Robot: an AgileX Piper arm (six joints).
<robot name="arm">
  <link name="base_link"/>
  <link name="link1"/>
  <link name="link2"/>
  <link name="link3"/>
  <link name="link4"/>
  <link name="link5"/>
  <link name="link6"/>
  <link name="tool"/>
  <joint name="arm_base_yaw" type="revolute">
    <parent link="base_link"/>
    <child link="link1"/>
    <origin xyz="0 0 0.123" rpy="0 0 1.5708"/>
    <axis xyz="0 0 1"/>
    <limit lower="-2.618" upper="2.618"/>
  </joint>
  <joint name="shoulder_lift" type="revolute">
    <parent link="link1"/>
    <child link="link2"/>
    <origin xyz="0 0 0" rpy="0 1.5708 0"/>
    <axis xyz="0 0 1"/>
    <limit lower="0" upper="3.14"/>
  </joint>
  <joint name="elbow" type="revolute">
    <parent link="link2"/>
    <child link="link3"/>
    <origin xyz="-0.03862 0.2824 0" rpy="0 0 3.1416"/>
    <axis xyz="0 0 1"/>
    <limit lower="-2.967" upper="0"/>
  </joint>
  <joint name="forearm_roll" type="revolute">
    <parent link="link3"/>
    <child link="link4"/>
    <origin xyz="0.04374 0.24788 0" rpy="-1.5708 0 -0.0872"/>
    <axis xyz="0 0 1"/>
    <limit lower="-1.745" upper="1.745"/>
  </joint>
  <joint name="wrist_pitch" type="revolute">
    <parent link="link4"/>
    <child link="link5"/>
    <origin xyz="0 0 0" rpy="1.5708 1.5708 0"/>
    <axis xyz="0 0 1"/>
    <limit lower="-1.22" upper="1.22"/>
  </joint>
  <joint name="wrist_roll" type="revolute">
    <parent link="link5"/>
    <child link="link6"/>
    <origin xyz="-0.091 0 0" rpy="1.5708 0 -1.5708"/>
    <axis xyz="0 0 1"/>
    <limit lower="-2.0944" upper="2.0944"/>
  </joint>
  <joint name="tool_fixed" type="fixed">
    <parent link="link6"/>
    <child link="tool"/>
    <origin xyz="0 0 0" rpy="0 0 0"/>
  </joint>
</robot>
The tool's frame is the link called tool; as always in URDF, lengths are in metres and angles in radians.
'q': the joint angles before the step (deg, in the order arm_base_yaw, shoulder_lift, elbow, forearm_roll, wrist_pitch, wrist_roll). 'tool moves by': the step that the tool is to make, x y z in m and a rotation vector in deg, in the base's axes. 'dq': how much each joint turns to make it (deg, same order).
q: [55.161, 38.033, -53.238, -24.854, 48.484, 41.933]
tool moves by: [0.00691, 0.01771, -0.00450, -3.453, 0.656, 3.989]
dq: [0.005, 3.595, -0.401, 3.467, -1.649, -5.275]
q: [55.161, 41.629, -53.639, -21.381, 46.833, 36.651]
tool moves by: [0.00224, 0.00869, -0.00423, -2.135, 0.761, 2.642]
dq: [-0.002, 1.660, -0.001, 2.739, -0.429, -3.746]
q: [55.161, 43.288, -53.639, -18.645, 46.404, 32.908]
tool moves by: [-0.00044, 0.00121, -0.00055, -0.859, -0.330, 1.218]
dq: [-0.003, 0.130, 0.000, 0.951, -0.062, -1.977]
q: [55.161, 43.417, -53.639, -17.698, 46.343, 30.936]
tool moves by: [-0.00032, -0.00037, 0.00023, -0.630, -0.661, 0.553]
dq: [-0.001, -0.106, 0.001, 0.048, -0.001, -1.119]
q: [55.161, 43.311, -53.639, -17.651, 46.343, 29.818]
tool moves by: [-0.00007, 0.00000, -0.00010, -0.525, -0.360, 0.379]
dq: [0.004, 0.000, 0.001, 0.061, 0.057, -0.777]
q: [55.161, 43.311, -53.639, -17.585, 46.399, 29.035]
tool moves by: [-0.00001, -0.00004, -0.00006, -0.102, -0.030, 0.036]
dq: [0.001, 0.000, 0.000, -0.001, 0.047, -0.102]
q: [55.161, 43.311, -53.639, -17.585, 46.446, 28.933]
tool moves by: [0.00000, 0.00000, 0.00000, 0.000, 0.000, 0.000]
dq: [0.000, 0.000, 0.000, 0.000, 0.000, 0.000]
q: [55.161, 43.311, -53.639, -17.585, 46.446, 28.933]
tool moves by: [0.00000, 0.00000, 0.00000, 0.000, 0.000, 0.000]
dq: [0.000, 0.000, 0.000, 0.000, 0.000, 0.000]
